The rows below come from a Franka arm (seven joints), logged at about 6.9 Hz.
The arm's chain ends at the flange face. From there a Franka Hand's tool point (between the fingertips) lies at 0.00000 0.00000 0.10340 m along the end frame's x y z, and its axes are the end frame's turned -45 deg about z.
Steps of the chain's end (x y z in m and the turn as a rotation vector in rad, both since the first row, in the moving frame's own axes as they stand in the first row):
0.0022 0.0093 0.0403 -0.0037 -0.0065 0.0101
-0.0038 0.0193 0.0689 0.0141 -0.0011 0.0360
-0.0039 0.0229 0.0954 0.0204 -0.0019 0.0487
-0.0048 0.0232 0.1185 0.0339 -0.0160 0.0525
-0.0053 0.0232 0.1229 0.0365 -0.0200 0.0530
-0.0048 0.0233 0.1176 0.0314 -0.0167 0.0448
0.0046 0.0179 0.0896 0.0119 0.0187 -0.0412
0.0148 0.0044 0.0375 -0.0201 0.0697 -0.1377
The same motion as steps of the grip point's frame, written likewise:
-0.0058 0.0079 0.0403 0.0020 -0.0072 0.0101
-0.0154 0.0099 0.0689 0.0107 0.0092 0.0360
-0.0176 0.0118 0.0954 0.0158 0.0131 0.0487
-0.0184 0.0094 0.1184 0.0353 0.0127 0.0525
-0.0188 0.0086 0.1228 0.0400 0.0117 0.0530
-0.0187 0.0096 0.1175 0.0340 0.0104 0.0448
-0.0072 0.0164 0.0896 -0.0048 0.0216 -0.0412
0.0114 0.0199 0.0372 -0.0635 0.0351 -0.1377

